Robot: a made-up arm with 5 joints. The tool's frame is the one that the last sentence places.
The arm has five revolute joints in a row. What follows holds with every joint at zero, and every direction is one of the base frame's. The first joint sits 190 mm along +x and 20 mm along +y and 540 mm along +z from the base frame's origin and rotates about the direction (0.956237, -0.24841, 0.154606), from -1.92 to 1.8 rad. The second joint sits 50 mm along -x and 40 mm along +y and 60 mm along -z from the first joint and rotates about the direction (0.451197, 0.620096, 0.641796), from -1.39 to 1.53 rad. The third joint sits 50 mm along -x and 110 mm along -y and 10 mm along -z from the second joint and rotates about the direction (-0.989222, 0.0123, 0.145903), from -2.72 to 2.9 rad. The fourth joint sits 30 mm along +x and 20 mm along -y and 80 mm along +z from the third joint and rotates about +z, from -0.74 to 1.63 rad. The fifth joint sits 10 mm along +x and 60 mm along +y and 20 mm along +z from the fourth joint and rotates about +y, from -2.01 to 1.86 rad. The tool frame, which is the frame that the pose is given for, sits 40 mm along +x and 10 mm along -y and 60 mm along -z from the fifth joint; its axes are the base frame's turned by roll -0.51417, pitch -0.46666 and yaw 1.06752 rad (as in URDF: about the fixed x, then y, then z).
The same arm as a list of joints. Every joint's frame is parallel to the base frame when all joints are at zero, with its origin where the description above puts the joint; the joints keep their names.
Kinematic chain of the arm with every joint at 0, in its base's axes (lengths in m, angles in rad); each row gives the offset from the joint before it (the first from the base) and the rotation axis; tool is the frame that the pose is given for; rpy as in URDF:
joint 1: xyz 0.1900 0.0200 0.5400 axis 0.956237 -0.24841 0.154606
joint 2: xyz -0.0500 0.0400 -0.0600 axis 0.451197 0.620096 0.641796
joint 3: xyz -0.0500 -0.1100 -0.0100 axis -0.989222 0.0123 0.145903
joint 4: xyz 0.0300 -0.0200 0.0800 axis +z
joint 5: xyz 0.0100 0.0600 0.0200 axis +y
tool: xyz 0.0400 -0.0100 -0.0600 rpy -0.5142 -0.4667 1.0675
Joint limits (rad, base to tool): -1.9200..1.8000 -1.3900..1.5300 -2.7200..2.9000 -0.7400..1.6300 -2.0100..1.8600

